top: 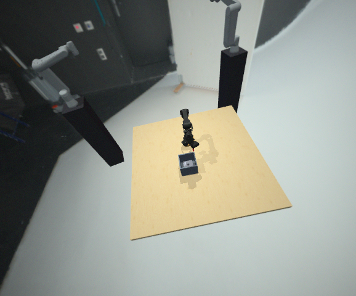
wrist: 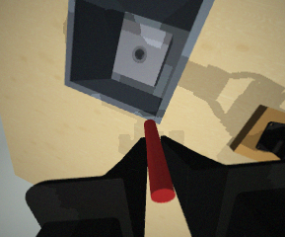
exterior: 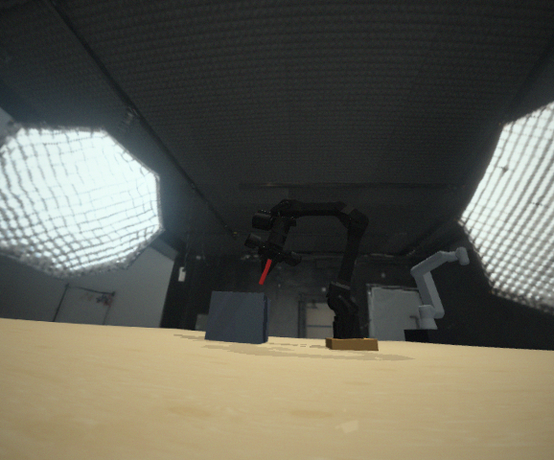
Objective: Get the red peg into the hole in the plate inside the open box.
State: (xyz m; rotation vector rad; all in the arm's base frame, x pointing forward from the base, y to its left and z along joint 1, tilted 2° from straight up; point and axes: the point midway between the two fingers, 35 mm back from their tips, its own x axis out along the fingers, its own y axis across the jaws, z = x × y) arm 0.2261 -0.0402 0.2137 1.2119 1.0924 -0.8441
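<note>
Now: the light plate 6 cm ahead of my gripper tip, 9 cm to the right of it and 15 cm below it. From my gripper tip the other things lie so: red peg 1 cm above.
</note>
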